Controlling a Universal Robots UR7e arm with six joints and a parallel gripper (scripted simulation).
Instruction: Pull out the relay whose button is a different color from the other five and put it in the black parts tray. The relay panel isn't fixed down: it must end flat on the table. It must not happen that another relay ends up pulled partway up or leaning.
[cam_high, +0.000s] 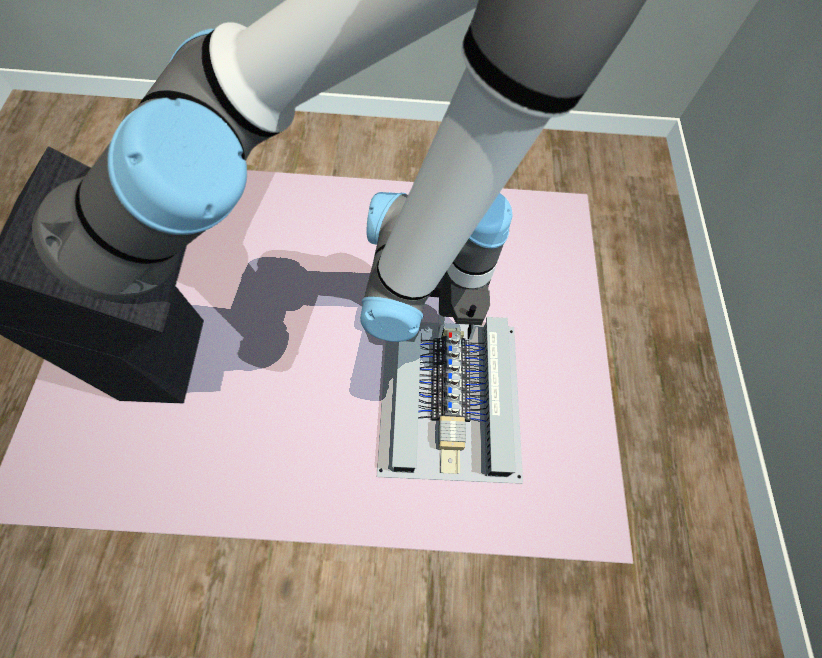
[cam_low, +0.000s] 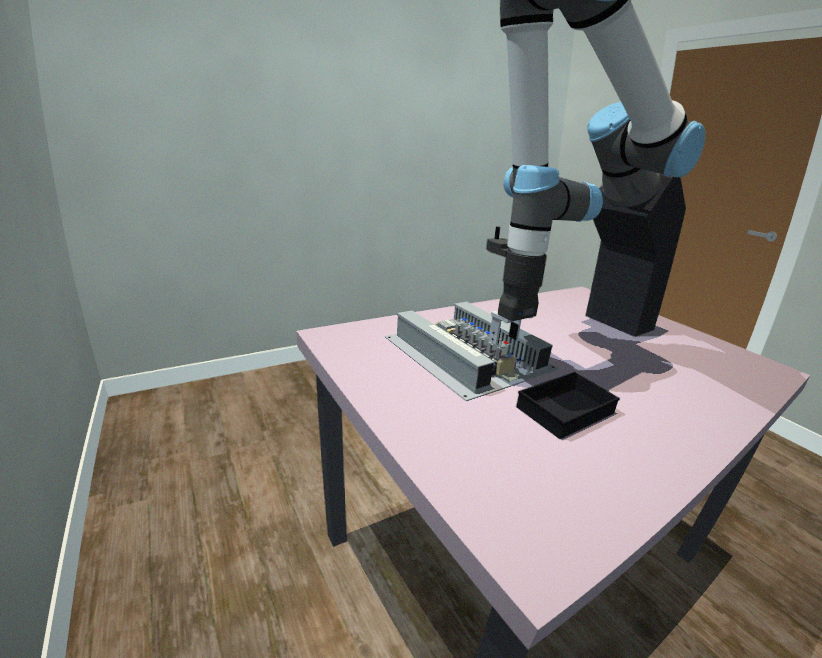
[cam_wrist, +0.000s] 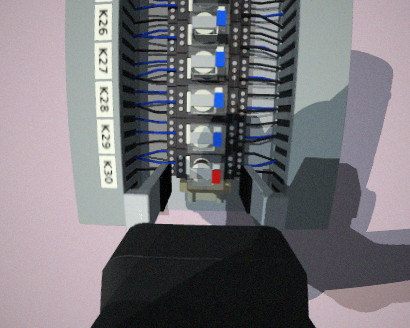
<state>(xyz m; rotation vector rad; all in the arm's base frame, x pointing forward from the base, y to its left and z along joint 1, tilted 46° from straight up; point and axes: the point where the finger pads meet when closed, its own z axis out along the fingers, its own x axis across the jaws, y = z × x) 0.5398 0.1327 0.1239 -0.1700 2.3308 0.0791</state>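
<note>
Now: the red-button relay 40 mm below my hand. Also, from my hand: black parts tray 170 mm to the left, 80 mm below, 50 mm behind; then grey relay panel 100 mm to the right, 60 mm below, 20 mm ahead.
</note>
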